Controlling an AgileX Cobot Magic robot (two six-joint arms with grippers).
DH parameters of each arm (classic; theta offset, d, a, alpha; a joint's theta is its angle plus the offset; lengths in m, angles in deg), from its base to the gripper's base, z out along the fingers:
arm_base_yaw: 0 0.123 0 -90
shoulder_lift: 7.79 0 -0.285 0
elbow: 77.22 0 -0.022 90
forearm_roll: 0 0.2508 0 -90
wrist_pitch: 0 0 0.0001 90
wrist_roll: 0 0.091 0 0
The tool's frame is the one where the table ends.
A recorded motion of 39 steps. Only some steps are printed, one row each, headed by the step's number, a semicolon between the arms.
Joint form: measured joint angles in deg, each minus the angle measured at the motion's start. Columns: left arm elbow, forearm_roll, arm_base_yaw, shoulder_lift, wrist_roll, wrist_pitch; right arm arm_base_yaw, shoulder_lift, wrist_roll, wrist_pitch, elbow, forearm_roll.
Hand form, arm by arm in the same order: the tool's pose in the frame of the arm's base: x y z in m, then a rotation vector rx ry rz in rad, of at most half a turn. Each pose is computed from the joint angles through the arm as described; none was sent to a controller.
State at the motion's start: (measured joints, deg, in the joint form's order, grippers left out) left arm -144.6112 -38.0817 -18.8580 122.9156 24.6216 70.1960; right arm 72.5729 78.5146 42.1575 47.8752 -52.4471 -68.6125
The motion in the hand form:
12: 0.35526 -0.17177 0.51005 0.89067 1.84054 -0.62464; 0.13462 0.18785 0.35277 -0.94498 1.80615 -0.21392
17: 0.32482 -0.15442 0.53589 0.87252 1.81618 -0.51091; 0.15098 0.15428 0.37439 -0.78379 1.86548 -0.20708
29: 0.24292 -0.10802 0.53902 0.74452 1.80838 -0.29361; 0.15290 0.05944 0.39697 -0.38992 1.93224 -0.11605
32: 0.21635 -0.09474 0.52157 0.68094 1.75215 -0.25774; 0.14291 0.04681 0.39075 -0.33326 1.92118 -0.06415
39: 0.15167 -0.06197 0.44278 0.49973 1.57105 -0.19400; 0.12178 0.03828 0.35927 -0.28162 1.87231 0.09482
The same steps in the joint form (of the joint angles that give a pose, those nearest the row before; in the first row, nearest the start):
12: -4.88 4.75 0.00 -9.32 0.21 2.33; -1.86 -12.42 -2.08 6.44 -2.84 7.12
17: -1.76 9.84 0.00 -15.76 0.03 2.57; -10.31 -16.38 -5.24 5.82 -4.93 11.22
29: 33.08 20.44 0.00 -42.15 0.36 -11.01; -36.72 -29.44 -15.28 -3.13 -2.93 28.42
32: 48.00 21.48 0.00 -51.72 0.84 -20.91; -40.85 -33.26 -16.75 -6.38 0.17 32.80
39: 85.51 21.31 0.00 -75.15 1.87 -48.76; -45.00 -41.25 -17.57 -16.20 10.60 40.66

